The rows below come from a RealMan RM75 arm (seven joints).
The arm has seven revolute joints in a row. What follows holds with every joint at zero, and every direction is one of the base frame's. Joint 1 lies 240.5 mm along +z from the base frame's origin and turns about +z. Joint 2 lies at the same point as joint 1 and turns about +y. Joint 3 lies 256 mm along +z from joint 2 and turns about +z. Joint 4 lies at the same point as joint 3 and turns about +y. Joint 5 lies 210 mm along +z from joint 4 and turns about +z. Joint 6 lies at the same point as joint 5 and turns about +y. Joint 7 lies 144 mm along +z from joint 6 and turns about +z. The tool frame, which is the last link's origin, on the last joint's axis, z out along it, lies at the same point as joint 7; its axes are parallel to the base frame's.
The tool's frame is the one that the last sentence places.
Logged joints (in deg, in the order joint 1, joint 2, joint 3, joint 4, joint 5, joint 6, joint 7), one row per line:
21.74, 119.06, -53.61, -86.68, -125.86, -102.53, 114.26
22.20, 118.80, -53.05, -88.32, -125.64, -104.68, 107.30
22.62, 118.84, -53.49, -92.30, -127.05, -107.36, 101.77
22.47, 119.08, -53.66, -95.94, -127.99, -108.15, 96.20
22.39, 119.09, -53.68, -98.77, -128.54, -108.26, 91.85
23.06, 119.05, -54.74, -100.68, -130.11, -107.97, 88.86
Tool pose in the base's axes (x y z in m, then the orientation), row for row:
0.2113, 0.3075, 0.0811, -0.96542, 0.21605, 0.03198, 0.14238
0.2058, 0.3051, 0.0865, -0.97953, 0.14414, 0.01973, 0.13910
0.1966, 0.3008, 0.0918, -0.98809, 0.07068, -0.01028, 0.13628
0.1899, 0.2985, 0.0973, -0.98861, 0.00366, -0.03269, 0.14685
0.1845, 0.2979, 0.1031, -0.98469, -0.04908, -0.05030, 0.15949
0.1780, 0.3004, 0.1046, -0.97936, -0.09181, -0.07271, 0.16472
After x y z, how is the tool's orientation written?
As a quaternion, x y z w.
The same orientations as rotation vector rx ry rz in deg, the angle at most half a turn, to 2 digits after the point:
-159.60, 35.72, 5.29
-162.23, 23.87, 3.27
-163.91, 11.72, -1.71
-163.02, 0.60, -5.39
-161.24, -8.04, -8.24
-159.90, -14.99, -11.87

